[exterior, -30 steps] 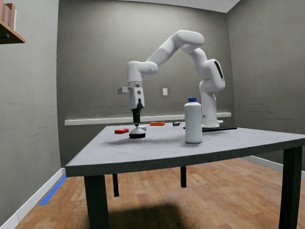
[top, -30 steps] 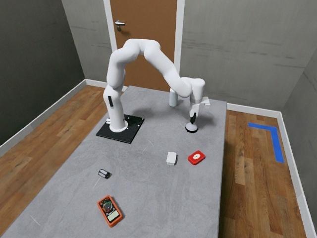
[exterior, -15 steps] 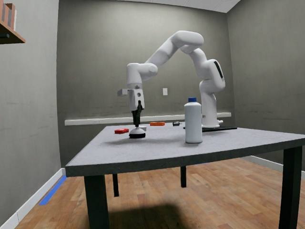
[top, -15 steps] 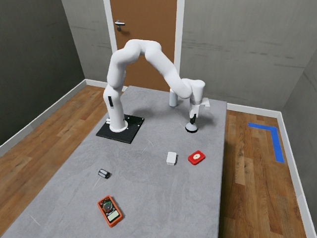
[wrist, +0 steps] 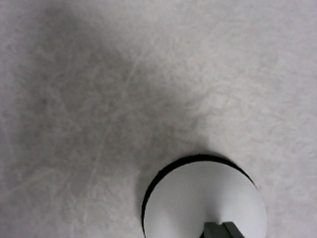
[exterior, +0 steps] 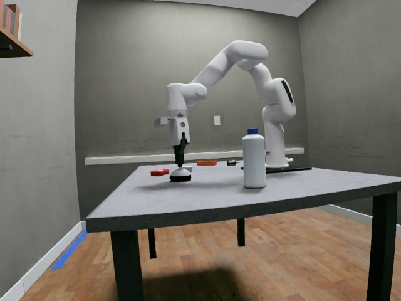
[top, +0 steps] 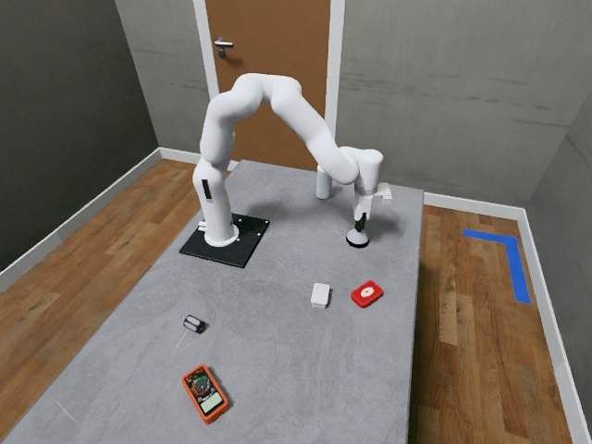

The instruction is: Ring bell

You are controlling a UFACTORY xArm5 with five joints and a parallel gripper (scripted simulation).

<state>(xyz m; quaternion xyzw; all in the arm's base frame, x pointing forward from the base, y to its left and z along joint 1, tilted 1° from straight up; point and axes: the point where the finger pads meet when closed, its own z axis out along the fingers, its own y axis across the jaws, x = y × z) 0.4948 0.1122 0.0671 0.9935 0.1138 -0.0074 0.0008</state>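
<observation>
My gripper is now 30 mm above the button. From my hand the other things lie so: red box (70 mm ahead, 250 mm to the right, 70 mm below); white box (80 mm behind, 290 mm to the right, 70 mm below); bell (40 mm below).
</observation>
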